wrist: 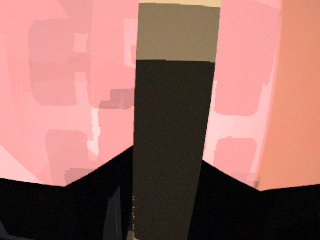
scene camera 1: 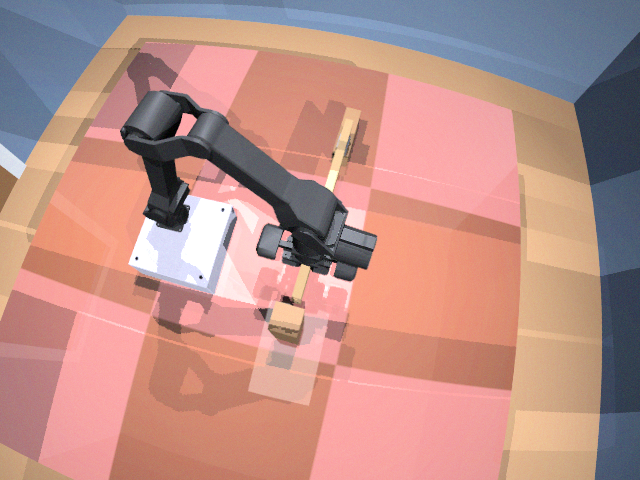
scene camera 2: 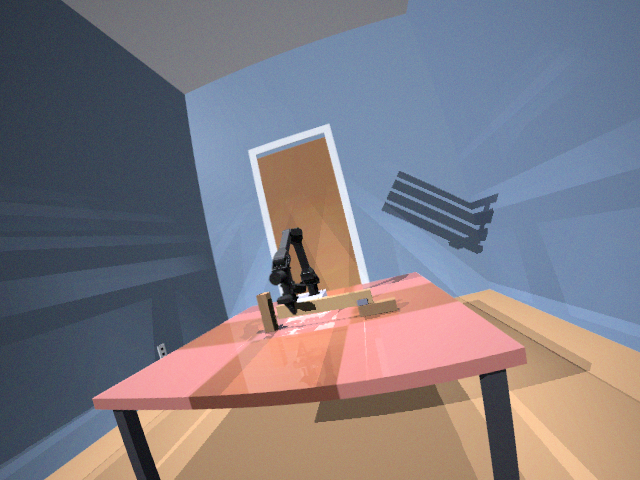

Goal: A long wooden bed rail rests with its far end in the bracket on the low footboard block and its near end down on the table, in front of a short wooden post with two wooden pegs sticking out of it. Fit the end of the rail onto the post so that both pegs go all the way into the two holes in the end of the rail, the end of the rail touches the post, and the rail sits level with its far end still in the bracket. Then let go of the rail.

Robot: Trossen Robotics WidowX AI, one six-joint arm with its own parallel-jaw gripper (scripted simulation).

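Labels:
There's a wooden rail here, and it's visible in the wrist view, in scene camera 2 and in scene camera 1 (333, 175). On that rail, (wrist: 175, 61) and (scene camera 2: 302, 301) are the same spot.

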